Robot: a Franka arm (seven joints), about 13 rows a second.
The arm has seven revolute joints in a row. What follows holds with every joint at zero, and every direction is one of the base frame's. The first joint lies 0.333 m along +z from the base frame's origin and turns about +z. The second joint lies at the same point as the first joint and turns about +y. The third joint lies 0.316 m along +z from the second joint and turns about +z. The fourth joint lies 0.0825 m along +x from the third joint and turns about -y. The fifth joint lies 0.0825 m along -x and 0.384 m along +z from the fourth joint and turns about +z. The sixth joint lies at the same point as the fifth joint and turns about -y. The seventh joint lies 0.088 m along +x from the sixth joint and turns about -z. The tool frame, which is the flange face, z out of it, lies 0.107 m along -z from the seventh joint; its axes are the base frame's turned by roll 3.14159, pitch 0 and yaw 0 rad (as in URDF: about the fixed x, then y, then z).
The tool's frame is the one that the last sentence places.
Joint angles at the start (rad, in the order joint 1, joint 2, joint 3, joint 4, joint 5, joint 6, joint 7): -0.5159 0.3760 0.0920 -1.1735 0.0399 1.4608 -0.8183
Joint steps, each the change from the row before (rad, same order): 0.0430 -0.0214 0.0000 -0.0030 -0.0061 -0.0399 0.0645; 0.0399 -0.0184 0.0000 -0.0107 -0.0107 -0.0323 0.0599; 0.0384 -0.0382 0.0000 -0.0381 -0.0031 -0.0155 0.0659; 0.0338 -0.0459 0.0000 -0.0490 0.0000 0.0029 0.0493; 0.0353 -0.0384 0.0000 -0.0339 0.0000 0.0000 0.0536; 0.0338 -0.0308 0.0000 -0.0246 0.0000 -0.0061 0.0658; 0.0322 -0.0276 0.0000 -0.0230 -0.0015 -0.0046 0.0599; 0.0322 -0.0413 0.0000 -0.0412 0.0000 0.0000 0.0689; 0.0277 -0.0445 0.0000 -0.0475 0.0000 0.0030 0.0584; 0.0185 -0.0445 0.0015 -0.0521 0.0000 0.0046 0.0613; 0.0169 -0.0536 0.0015 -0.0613 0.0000 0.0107 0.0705
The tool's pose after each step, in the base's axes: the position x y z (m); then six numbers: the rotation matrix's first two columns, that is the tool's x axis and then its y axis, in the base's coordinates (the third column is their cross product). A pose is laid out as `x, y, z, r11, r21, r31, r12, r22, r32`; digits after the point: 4 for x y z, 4 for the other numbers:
0.5939, -0.2461, 0.5833, 0.9302, 0.3654, -0.0340, 0.3590, -0.9253, -0.1220
0.5950, -0.2198, 0.5877, 0.9349, 0.3485, -0.0680, 0.3384, -0.9325, -0.1260
0.5916, -0.1921, 0.5933, 0.9415, 0.3242, -0.0924, 0.3121, -0.9418, -0.1251
0.5860, -0.1671, 0.5995, 0.9453, 0.3102, -0.1010, 0.2983, -0.9472, -0.1172
0.5812, -0.1425, 0.6074, 0.9503, 0.2930, -0.1051, 0.2822, -0.9534, -0.1065
0.5765, -0.1199, 0.6141, 0.9583, 0.2625, -0.1132, 0.2523, -0.9628, -0.0969
0.5716, -0.0991, 0.6194, 0.9644, 0.2355, -0.1205, 0.2262, -0.9703, -0.0863
0.5623, -0.0777, 0.6245, 0.9716, 0.1996, -0.1274, 0.1913, -0.9787, -0.0743
0.5512, -0.0593, 0.6282, 0.9766, 0.1690, -0.1328, 0.1619, -0.9848, -0.0629
0.5391, -0.0458, 0.6294, 0.9818, 0.1277, -0.1404, 0.1215, -0.9913, -0.0513
0.5242, -0.0333, 0.6309, 0.9871, 0.0747, -0.1417, 0.0703, -0.9969, -0.0359

